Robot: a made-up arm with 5 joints. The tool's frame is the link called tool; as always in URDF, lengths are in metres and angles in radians. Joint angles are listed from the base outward. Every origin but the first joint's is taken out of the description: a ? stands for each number. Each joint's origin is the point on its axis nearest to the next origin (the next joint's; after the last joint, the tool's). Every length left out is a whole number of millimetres.
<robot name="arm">
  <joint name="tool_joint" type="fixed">
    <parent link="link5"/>
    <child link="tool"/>
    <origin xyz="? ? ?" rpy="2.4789 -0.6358 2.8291"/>
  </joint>
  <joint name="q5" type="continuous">
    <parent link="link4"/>
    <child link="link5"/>
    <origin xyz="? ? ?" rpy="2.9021 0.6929 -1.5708"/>
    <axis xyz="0 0 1"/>
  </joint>
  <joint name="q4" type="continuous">
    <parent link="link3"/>
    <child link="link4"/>
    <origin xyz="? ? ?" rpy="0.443 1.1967 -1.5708"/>
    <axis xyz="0 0 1"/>
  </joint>
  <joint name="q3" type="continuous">
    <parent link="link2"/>
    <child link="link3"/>
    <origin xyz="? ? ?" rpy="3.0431 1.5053 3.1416"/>
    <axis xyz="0 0 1"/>
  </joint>
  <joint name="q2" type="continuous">
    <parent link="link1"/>
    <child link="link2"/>
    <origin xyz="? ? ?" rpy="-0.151 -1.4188 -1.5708"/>
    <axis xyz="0 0 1"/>
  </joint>
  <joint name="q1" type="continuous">
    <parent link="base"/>
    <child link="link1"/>
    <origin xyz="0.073 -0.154 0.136" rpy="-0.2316 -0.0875 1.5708"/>
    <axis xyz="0 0 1"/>
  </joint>
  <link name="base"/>
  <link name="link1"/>
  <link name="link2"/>
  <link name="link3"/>
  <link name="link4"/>
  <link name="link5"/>
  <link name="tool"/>
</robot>
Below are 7 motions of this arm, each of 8 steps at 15 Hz.
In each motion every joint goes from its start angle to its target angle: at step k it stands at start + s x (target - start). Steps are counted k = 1, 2, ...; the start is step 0. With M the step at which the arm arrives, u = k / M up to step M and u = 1 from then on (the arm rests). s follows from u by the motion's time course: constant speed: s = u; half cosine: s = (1 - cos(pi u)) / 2; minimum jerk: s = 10 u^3 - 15 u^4 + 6 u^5.
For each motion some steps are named. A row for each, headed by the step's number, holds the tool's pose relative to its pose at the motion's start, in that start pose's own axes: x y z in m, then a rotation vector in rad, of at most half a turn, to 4 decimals.
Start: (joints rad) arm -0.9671 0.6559 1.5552 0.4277 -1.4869
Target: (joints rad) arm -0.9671 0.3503 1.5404 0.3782 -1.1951
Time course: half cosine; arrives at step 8
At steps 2, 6, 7, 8:
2: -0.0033 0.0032 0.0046 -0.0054 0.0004 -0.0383
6: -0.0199 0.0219 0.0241 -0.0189 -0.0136 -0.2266
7: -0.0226 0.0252 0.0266 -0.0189 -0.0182 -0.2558
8: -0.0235 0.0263 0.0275 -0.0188 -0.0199 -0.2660

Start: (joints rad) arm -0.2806 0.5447 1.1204 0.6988 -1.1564
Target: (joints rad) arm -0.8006 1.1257 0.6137 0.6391 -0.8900
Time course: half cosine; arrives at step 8
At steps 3, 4, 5, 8:
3: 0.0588 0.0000 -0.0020 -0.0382 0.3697 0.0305
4: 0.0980 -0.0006 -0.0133 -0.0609 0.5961 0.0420
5: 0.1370 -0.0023 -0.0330 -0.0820 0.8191 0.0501
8: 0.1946 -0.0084 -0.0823 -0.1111 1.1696 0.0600

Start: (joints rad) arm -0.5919 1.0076 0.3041 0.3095 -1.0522
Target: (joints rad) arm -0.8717 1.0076 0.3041 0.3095 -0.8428
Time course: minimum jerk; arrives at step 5
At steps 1, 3, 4, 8:
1: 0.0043 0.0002 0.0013 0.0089 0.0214 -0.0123
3: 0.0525 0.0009 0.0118 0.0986 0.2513 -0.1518
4: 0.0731 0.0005 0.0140 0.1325 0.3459 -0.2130
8: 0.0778 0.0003 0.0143 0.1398 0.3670 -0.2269

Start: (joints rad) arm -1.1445 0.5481 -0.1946 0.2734 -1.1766
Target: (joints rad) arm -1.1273 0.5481 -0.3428 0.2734 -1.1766
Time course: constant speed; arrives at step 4
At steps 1, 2, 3, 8:
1: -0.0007 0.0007 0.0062 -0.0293 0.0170 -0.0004
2: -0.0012 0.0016 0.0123 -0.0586 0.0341 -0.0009
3: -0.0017 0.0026 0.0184 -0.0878 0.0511 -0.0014
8: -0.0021 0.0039 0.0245 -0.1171 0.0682 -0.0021

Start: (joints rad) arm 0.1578 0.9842 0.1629 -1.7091 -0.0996
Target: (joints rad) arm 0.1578 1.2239 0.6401 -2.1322 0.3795
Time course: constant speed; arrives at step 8
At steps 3, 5, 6, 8:
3: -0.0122 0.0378 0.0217 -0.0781 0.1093 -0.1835
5: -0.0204 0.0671 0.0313 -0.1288 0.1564 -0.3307
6: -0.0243 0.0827 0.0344 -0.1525 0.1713 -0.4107
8: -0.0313 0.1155 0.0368 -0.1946 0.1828 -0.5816

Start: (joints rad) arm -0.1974 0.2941 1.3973 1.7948 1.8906
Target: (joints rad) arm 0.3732 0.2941 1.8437 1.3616 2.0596
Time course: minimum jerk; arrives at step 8
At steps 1, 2, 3, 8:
1: -0.0006 -0.0007 0.0004 0.0106 0.0130 0.0005
2: -0.0036 -0.0045 0.0027 0.0670 0.0855 0.0014
3: -0.0084 -0.0114 0.0069 0.1718 0.2343 -0.0042
8: -0.0191 -0.0340 0.0169 0.5012 0.9402 -0.1265

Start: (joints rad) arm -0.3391 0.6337 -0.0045 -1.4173 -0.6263
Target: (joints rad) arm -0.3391 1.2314 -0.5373 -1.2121 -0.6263
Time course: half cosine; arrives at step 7
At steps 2, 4, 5, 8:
2: -0.0295 0.0181 -0.0014 -0.0517 -0.1167 -0.1034
4: -0.0869 0.0641 -0.0222 -0.1667 -0.4051 -0.3162
5: -0.1081 0.0866 -0.0403 -0.2199 -0.5530 -0.4072
8: -0.1237 0.1069 -0.0615 -0.2687 -0.6977 -0.4867

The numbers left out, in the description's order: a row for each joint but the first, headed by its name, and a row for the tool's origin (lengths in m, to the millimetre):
tool: 0.019 -0.024 0
q5: 0.038 -0.056 0
q4: -0.055 -0.163 0
q3: 0.123 -0.023 0
q2: 0.039 0.293 0

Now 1 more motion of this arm.
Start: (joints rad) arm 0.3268 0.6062 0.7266 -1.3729 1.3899
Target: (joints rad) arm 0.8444 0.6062 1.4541 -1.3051 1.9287
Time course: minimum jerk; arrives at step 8
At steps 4, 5, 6, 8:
4: 0.0163 0.0691 0.0303 -0.3554 -0.1079 0.0144
5: 0.0186 0.0976 0.0312 -0.5022 -0.1918 0.0056
6: 0.0197 0.1166 0.0272 -0.6059 -0.2710 -0.0051
8: 0.0205 0.1266 0.0231 -0.6643 -0.3249 -0.0126

